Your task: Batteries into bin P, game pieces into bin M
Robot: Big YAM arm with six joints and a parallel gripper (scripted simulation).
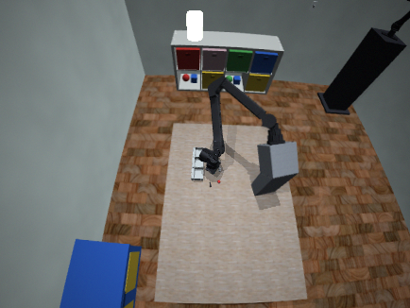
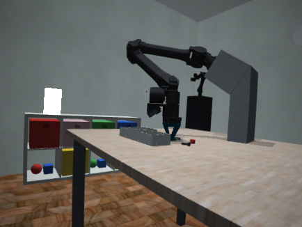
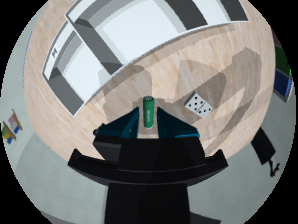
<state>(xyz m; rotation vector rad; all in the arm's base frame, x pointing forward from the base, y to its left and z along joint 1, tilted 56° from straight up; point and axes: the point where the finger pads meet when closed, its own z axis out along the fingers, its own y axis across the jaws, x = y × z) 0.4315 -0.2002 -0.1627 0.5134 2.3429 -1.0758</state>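
Now: the green piece right at my hand. Round my hand: white piece 40 mm behind, 70 mm to the right; then black object 10 mm ahead, 110 mm to the left; then red game piece 50 mm behind, 80 mm to the left.
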